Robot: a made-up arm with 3 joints.
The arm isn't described. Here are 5 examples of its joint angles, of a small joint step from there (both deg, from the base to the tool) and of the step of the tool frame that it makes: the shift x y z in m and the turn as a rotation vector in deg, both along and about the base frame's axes.
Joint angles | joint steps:
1: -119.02 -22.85 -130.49 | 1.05 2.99 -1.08
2: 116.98 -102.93 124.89 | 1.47 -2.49 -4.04
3: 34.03 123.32 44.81 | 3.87 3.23 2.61
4: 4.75 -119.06 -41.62 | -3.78 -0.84 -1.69
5: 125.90 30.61 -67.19 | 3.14 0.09 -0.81
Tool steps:
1: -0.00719 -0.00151 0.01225 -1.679 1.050 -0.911
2: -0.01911 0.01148 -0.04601 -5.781 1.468 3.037
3: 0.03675 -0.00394 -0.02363 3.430 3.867 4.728
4: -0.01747 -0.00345 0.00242 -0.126 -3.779 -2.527
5: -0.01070 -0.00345 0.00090 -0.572 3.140 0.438
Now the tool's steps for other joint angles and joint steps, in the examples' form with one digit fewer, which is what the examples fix.
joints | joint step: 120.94 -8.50 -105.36 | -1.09 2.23 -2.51
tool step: 0.0027 -0.0060 -0.0021 -0.24 -1.09 0.14
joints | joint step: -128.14 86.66 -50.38 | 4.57 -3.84 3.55
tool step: -0.0105 -0.0029 -0.0108 0.24 4.57 0.17
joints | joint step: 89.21 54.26 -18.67 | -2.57 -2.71 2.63
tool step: -0.0114 0.0006 0.0066 -0.08 -2.57 0.00
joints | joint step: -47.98 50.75 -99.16 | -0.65 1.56 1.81
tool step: -0.0095 0.0181 -0.0063 -2.52 -0.65 2.24
